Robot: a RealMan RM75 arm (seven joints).
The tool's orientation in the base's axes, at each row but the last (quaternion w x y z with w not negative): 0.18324 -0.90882 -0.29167 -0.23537; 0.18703 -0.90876 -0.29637 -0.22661; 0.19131 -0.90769 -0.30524 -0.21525; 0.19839 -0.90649 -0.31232 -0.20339
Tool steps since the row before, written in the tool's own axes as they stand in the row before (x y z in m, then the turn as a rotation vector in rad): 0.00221 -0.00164 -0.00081 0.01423 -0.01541 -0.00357; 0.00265 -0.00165 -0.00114 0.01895 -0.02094 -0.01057; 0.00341 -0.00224 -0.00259 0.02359 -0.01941 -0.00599; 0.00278 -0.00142 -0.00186 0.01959 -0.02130 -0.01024
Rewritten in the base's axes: 0.00032 0.00185 0.00217 -0.00041 0.01639 0.01356; 0.00054 0.00191 0.00267 -0.00256 0.01938 0.02296; 0.00032 0.00203 0.00437 0.00301 0.02263 0.02116; 0.00063 0.00148 0.00326 -0.00214 0.02000 0.02319
